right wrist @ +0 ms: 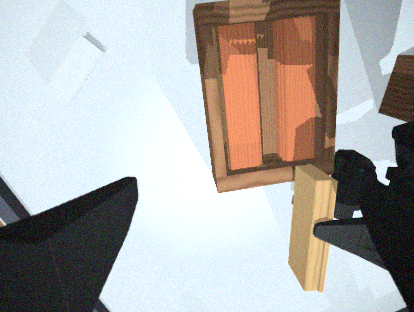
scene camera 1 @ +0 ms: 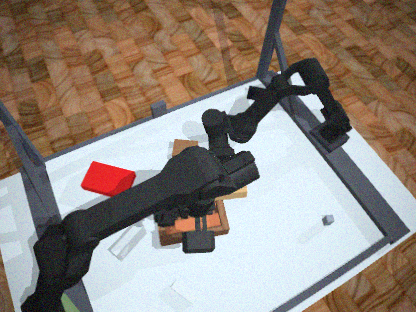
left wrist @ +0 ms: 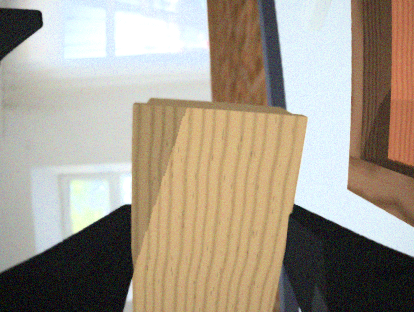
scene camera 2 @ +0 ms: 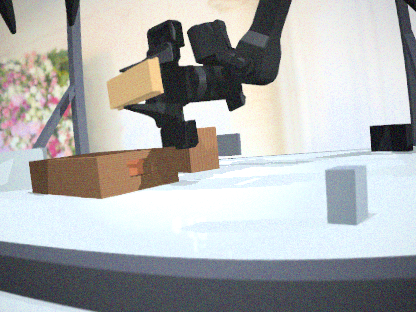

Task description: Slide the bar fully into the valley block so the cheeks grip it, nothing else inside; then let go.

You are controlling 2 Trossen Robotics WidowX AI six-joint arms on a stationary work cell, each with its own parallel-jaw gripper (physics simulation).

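Where they show: left gripper, fingertip midpoint: (right wrist: 302,213) (scene camera 1: 222,196) (left wrist: 207,215) (scene camera 2: 122,88); right gripper, fingertip midpoint: (right wrist: 248,192) (scene camera 2: 44,29); left arm's base, link origin: (scene camera 1: 330,133).
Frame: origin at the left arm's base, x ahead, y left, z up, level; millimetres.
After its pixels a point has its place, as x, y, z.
The pale wood bar (scene camera 1: 240,192) @(444, 26, 120) (scene camera 2: 137,82) @(451, 23, 101) (left wrist: 220,200) @(485, -16, 97) (right wrist: 305,230) @(475, 9, 111) is held in the air. My left gripper (scene camera 2: 125,88) @(482, 3, 99) is shut on it. The valley block (scene camera 1: 225,218) @(487, 36, 14) (scene camera 2: 65,175) @(568, 34, -8) (left wrist: 356,100) @(539, 41, 14) (right wrist: 215,120) @(570, 26, 14) is a brown frame on the table with two orange cheeks and a narrow gap between them. The bar is above and outside the gap; in the right wrist view one end overlaps the block's lower right rim. My right gripper (scene camera 2: 40,15) @(591, 29, 202) is open and empty, above the block. One of its fingers shows at the left of the right wrist view.
A brown block (scene camera 1: 185,146) @(455, -215, 38) (scene camera 2: 207,150) @(425, -192, -2) (right wrist: 400,90) @(475, -185, -12) stands behind the valley block. A red block (scene camera 1: 107,179) @(703, -273, -6) lies at the left. A small grey block (scene camera 1: 327,219) @(238, 210, -1) (scene camera 2: 345,195) @(230, 223, -17) stands at the right. A pale flat piece (scene camera 1: 127,243) @(748, -52, 32) lies left of the valley block.
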